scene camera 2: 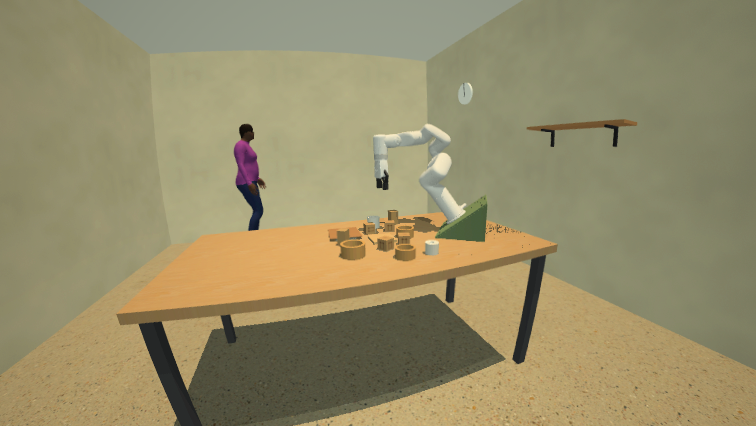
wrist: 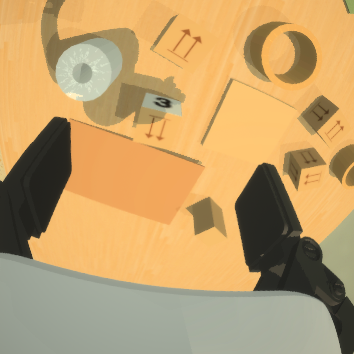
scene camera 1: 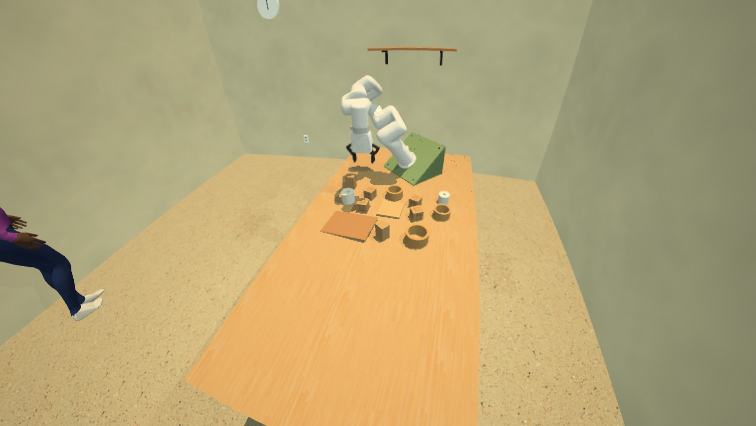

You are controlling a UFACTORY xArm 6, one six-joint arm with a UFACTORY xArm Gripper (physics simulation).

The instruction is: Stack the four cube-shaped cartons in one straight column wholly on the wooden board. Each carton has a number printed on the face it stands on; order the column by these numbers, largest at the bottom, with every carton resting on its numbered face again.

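Places are measured from the arm's base along level axes (x back, y right, z up), in centimetres.
Where they show: gripper, fingertip midpoint: (scene camera 2: 382, 189) (wrist: 161, 164) (scene camera 1: 363, 161); arm's base, origin of the base link: (scene camera 2: 456, 217) (scene camera 1: 407, 160).
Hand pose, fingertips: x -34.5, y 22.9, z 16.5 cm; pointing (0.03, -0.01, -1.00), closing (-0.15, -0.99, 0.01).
Things, the pixels of their top centre, and the offset from my fingertips.
- second carton, middle of its top: (wrist: 185, 43) (scene camera 1: 369, 189) (scene camera 2: 389, 221) dx +3.2, dy -1.6, dz -18.6 cm
- pale board, middle of its top: (wrist: 250, 127) (scene camera 2: 382, 237) (scene camera 1: 390, 208) dx -8.5, dy -13.6, dz -22.8 cm
- reddish-brown board, middle of its top: (wrist: 123, 181) (scene camera 1: 349, 223) (scene camera 2: 343, 231) dx -21.5, dy +6.2, dz -22.2 cm
- plain block, middle of its top: (wrist: 210, 237) (scene camera 1: 382, 224) (scene camera 2: 342, 229) dx -28.4, dy -10.6, dz -16.3 cm
- grey cylinder, middle of its top: (wrist: 81, 72) (scene camera 1: 347, 191) (scene camera 2: 373, 216) dx -0.8, dy +10.3, dz -17.7 cm
- taller block, middle of its top: (scene camera 1: 350, 175) (scene camera 2: 392, 210) dx +13.5, dy +11.0, dz -15.7 cm
- white cylinder, middle of its top: (scene camera 2: 432, 242) (scene camera 1: 444, 194) dx +0.0, dy -42.5, dz -18.9 cm
My gripper (scene camera 1: 363, 159) (scene camera 2: 381, 186) (wrist: 161, 164) is open and empty, high above the table. A carton (scene camera 1: 362, 205) (scene camera 2: 369, 228) (wrist: 150, 131) shows a white label with a 3 on one face and arrows on another. A second carton (scene camera 1: 370, 193) (scene camera 2: 389, 226) (wrist: 185, 42) stands apart from it, arrows visible. Two more cartons with arrows, one (scene camera 1: 415, 201) (scene camera 2: 403, 238) (wrist: 318, 112) and another (scene camera 1: 416, 213) (scene camera 2: 385, 243) (wrist: 305, 167), stand close together. Their numbers are hidden. A pale board (scene camera 1: 390, 210) (wrist: 245, 120) lies between the pairs, bearing no carton.
A reddish-brown board (scene camera 1: 346, 225) (wrist: 130, 175) lies beside a plain block (scene camera 1: 381, 231) (scene camera 2: 342, 236) (wrist: 207, 217). A grey cylinder (scene camera 1: 347, 196) (wrist: 82, 72), a taller block (scene camera 1: 349, 180), several rings, a white cylinder (scene camera 1: 443, 198) and the green wedge (scene camera 1: 417, 158) under the arm stand around.
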